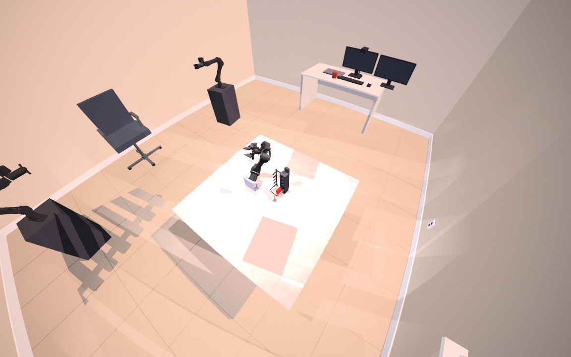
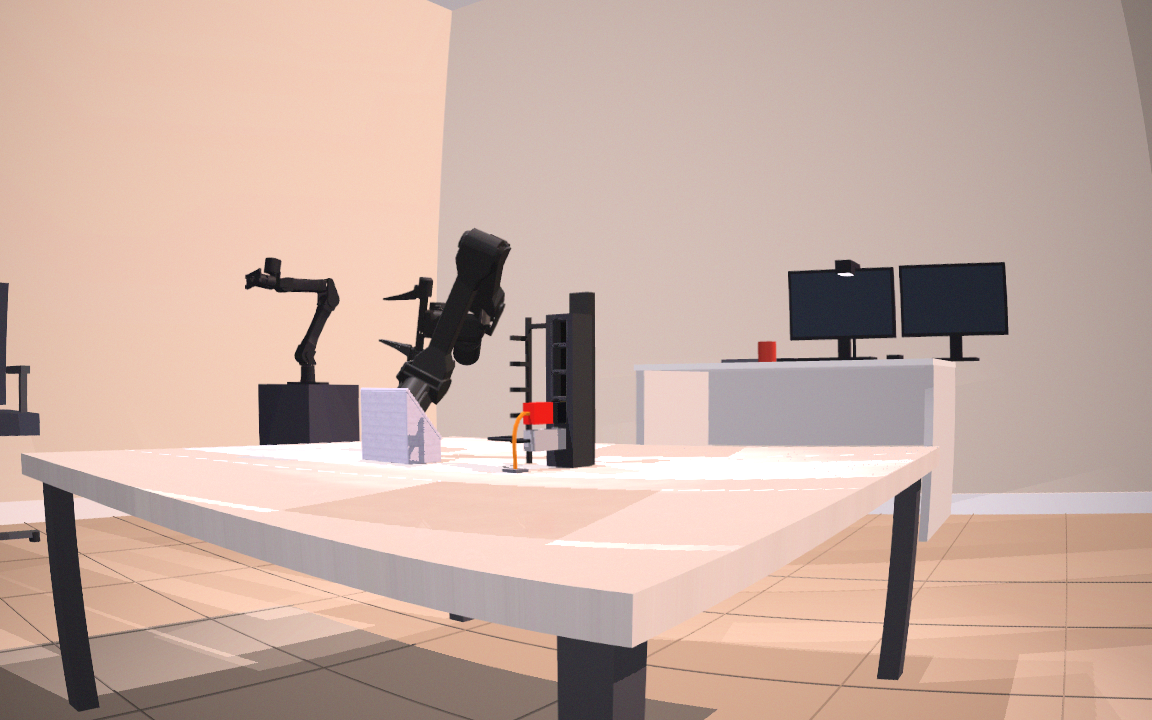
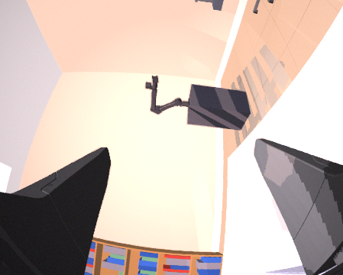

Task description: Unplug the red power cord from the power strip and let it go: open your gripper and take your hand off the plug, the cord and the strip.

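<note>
Right now the red plug is 44 cm ahead of my gripper tip, 11 cm to the right of it and 17 cm below it.
</note>
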